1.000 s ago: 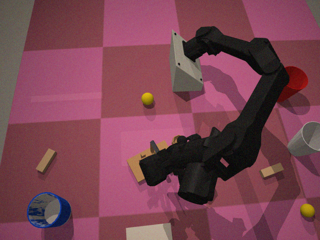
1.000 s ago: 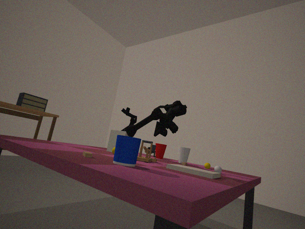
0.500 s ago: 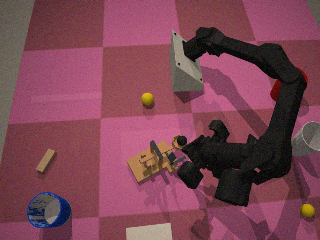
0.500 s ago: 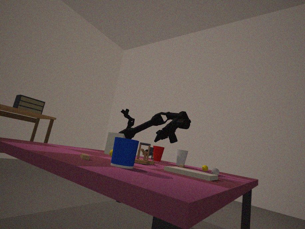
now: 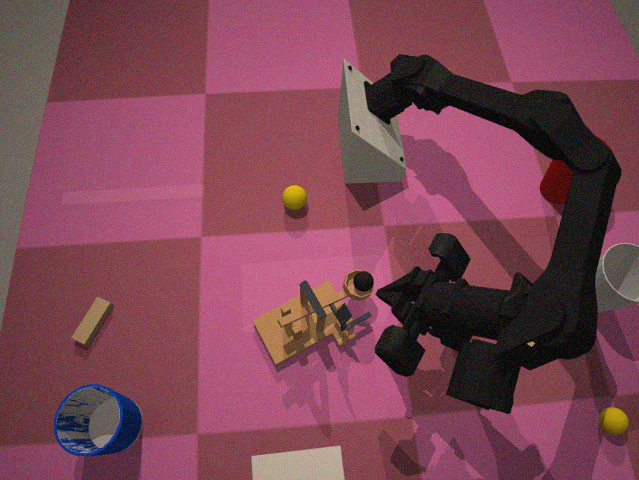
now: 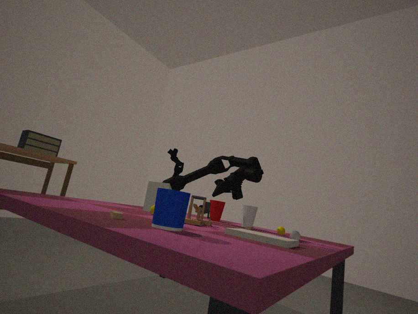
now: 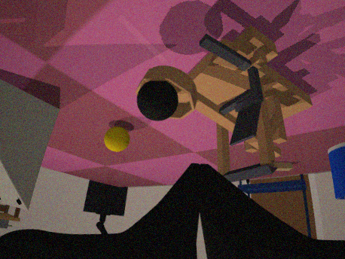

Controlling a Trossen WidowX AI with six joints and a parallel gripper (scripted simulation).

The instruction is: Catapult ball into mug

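My gripper tip is 40 mm past the black ball, 10 mm to the left of it and 60 mm above it. Round my gripper tip: white slab: 290 mm ahead, 130 mm to the right, 110 mm below; then wooden catapult: 10 mm behind, 70 mm to the right, 70 mm below; then yellow ball: 220 mm behind, 110 mm to the right, 100 mm below.
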